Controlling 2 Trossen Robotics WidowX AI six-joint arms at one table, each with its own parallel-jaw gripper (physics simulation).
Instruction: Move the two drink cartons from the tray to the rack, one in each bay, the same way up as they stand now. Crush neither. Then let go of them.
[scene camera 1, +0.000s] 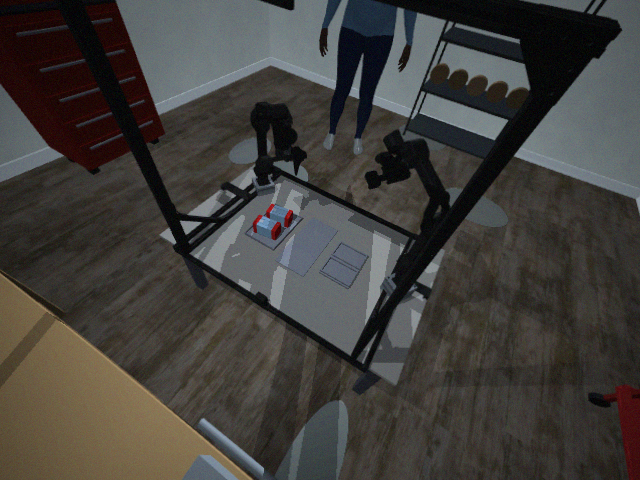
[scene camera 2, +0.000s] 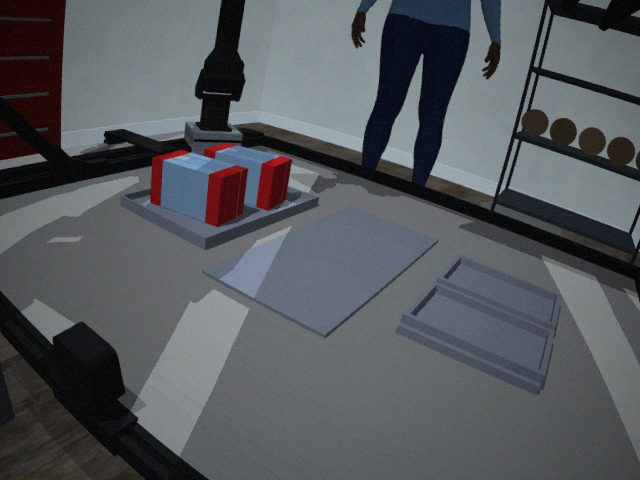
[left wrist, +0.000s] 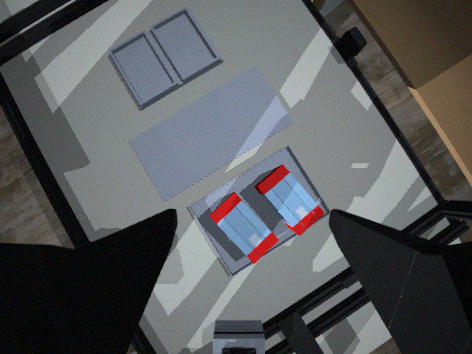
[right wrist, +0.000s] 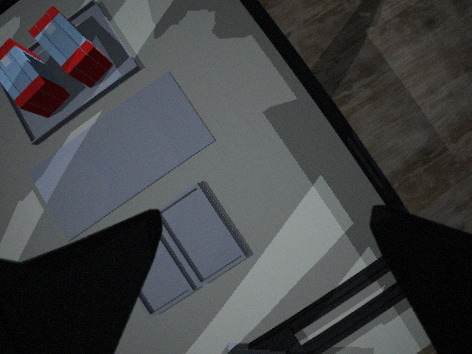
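Seen in the pictures: left gripper, between the fingertips: (scene camera 1: 286, 177) (left wrist: 253, 216); right gripper, between the fingertips: (scene camera 1: 378, 186) (scene camera 2: 583, 20) (right wrist: 265, 218); left arm's base, origin of its link: (scene camera 1: 263, 181) (scene camera 2: 213, 127).
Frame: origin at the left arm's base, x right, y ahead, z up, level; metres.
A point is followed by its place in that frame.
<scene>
Two light-blue drink cartons with red ends lie side by side on the grey tray (scene camera 1: 273, 246) {x 0.100, y 0.414, z -0.050 m} (scene camera 2: 205, 241) {x 0.107, y 0.434, z -0.044 m} (left wrist: 281, 157) {x 0.094, y 0.407, z -0.050 m} (right wrist: 45, 128) {x 0.085, y 0.403, z -0.050 m}: the nearer carton (scene camera 1: 267, 227) {x 0.102, y 0.344, z 0.018 m} (scene camera 2: 186, 184) {x 0.116, y 0.341, z -0.005 m} (left wrist: 291, 197) {x 0.096, y 0.321, z 0.018 m} (right wrist: 24, 74) {x 0.074, y 0.323, z 0.018 m} and the farther carton (scene camera 1: 279, 214) {x 0.017, y 0.286, z 0.018 m} (scene camera 2: 252, 178) {x 0.011, y 0.307, z -0.007 m} (left wrist: 246, 228) {x 0.012, y 0.264, z 0.018 m} (right wrist: 65, 43) {x -0.003, y 0.274, z 0.018 m}. The grey rack (scene camera 1: 345, 264) {x -0.169, y 0.651, z -0.036 m} (scene camera 2: 494, 307) {x -0.165, y 0.646, z -0.035 m} (left wrist: 162, 59) {x -0.174, y 0.625, z -0.035 m} (right wrist: 181, 257) {x -0.188, y 0.648, z -0.036 m} has two empty bays. My left gripper (scene camera 1: 298, 159) (left wrist: 253, 216) {x 0.000, y 0.321, z 0.272 m} is open and empty, high above the tray side. My right gripper (scene camera 1: 372, 179) {x -0.317, y 0.541, z 0.314 m} (scene camera 2: 589, 14) {x -0.317, y 0.541, z 0.314 m} (right wrist: 265, 218) {x -0.317, y 0.541, z 0.314 m} is open and empty, high above the rack side; one finger hides a rack corner in the right wrist view.
A thin flat grey plate (scene camera 1: 308, 246) (scene camera 2: 325, 268) (left wrist: 210, 132) (right wrist: 125, 155) lies between tray and rack. A black frame with uprights surrounds the table. A black block (scene camera 1: 262, 298) {x 0.248, y 0.675, z -0.001 m} (scene camera 2: 88, 360) {x 0.248, y 0.682, z -0.002 m} (left wrist: 351, 44) {x 0.243, y 0.651, z -0.012 m} sits on the front rail. A person (scene camera 1: 364, 56) (scene camera 2: 426, 67) stands behind.
</scene>
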